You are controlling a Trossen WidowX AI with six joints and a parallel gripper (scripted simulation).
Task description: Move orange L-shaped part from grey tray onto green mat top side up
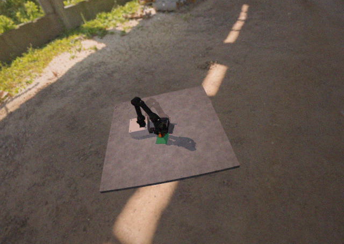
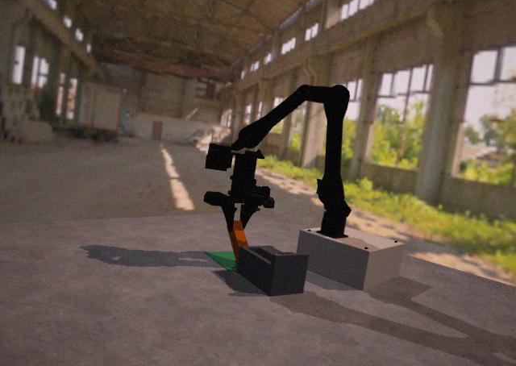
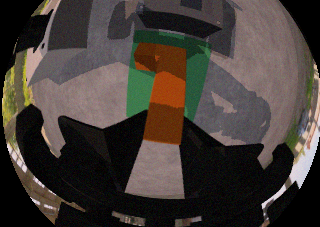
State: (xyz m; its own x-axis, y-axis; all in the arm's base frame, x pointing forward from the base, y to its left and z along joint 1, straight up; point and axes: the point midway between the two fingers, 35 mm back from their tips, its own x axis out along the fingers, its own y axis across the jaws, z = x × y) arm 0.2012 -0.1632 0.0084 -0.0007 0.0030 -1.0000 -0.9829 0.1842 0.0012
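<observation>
The orange L-shaped part is 4 cm to the left of my gripper tip, 3 cm below it and 1 cm behind it. Round my gripper tip: green mat (9 cm below, 2 cm to the left).
</observation>
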